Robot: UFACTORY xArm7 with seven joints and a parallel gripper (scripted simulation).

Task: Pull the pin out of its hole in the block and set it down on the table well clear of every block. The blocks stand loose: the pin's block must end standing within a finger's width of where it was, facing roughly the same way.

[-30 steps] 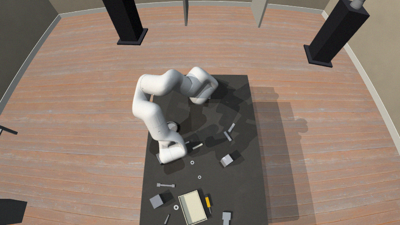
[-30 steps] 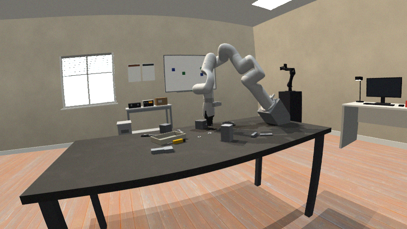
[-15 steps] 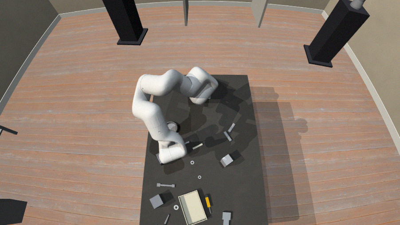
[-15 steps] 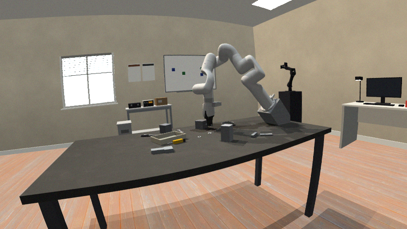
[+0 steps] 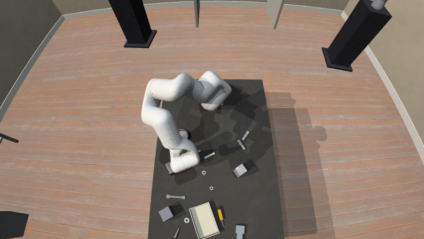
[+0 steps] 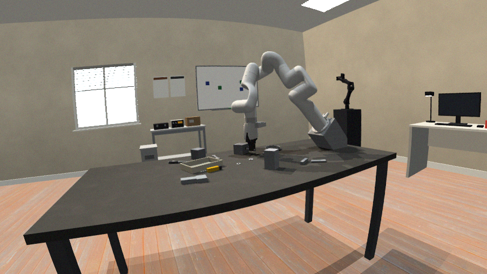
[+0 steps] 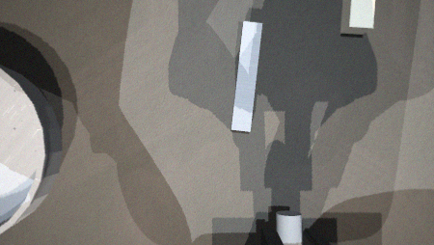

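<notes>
Right now the grey bar is 7 cm behind my hand, 6 cm to the left of it and 4 cm below it. Round my hand: round dish (16 cm behind, 6 cm to the right, 3 cm below); then cream bar (15 cm to the left, 6 cm behind, 4 cm below); then taller grey block (34 cm to the left, 2 cm ahead, 1 cm above).
</notes>
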